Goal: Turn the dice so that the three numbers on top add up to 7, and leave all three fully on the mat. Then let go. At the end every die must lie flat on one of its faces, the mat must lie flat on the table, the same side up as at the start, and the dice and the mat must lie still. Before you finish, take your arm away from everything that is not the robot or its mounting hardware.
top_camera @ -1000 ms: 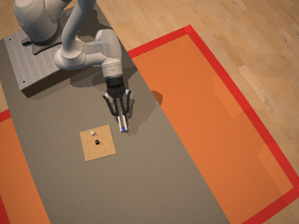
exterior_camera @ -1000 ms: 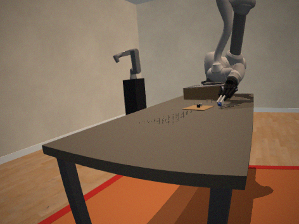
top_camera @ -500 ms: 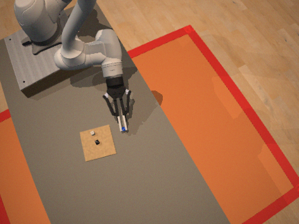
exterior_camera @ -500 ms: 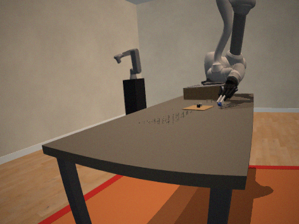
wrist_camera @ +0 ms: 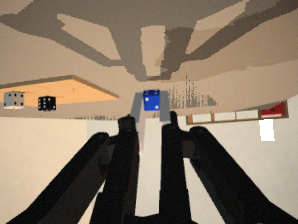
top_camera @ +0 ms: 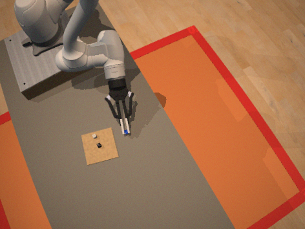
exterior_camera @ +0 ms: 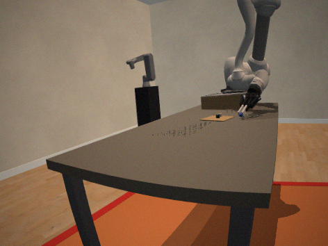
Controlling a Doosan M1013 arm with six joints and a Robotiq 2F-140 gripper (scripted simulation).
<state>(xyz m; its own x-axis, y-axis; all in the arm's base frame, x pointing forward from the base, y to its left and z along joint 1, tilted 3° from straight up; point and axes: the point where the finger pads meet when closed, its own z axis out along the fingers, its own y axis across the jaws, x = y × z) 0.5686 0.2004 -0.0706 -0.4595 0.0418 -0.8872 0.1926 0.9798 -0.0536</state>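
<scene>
Right now the white die is 14 cm to the right of my hand, 3 cm below it and 2 cm behind it. Also, from my hand: black die 14 cm to the right, 3 cm below, 3 cm ahead; then tan mat 14 cm to the right, 4 cm below, 3 cm ahead; then blue die 2 cm below, 2 cm ahead.
</scene>
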